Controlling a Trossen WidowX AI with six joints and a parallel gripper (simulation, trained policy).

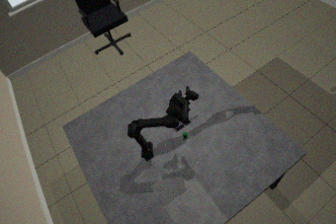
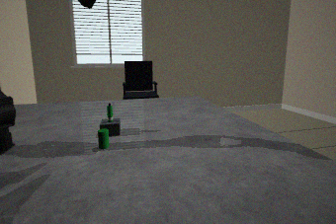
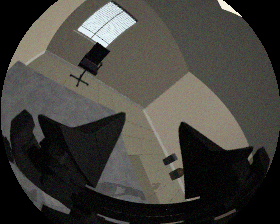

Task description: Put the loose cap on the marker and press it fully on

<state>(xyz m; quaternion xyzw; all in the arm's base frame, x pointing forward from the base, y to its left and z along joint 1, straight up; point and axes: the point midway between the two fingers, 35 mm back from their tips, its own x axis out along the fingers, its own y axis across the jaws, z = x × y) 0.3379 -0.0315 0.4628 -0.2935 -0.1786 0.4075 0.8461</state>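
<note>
Right now the green cap is 7 cm behind my gripper tip, 4 cm to the right of it and 44 cm below it. From my gripper tip the other things lie so: holder block (6 cm behind, 7 cm to the left, 44 cm below); green marker (6 cm behind, 7 cm to the left, 38 cm below).
</note>
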